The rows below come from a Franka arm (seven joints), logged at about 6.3 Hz.
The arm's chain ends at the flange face. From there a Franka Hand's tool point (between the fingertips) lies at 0.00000 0.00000 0.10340 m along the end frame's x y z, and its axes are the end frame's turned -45 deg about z.
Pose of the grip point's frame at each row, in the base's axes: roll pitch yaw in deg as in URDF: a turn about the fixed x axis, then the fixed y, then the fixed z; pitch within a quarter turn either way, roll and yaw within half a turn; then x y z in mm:
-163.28, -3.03, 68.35, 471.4, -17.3, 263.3
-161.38, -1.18, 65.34, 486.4, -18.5, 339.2
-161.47, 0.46, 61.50, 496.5, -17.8, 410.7
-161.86, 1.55, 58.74, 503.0, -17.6, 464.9
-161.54, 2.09, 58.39, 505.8, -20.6, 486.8
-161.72, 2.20, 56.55, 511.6, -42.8, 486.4
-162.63, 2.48, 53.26, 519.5, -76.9, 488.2
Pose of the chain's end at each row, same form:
-165.88, 9.54, 24.98, 497.1, -33.1, 362.2
-165.77, 12.19, 22.06, 515.6, -34.1, 437.2
-166.99, 13.32, 17.95, 525.8, -32.8, 508.7
-168.06, 13.84, 14.95, 531.9, -32.0, 563.1
-168.20, 14.45, 14.55, 535.6, -34.7, 584.8
-168.42, 14.40, 12.66, 540.7, -57.5, 584.5
-169.29, 13.98, 9.20, 546.8, -91.9, 586.8

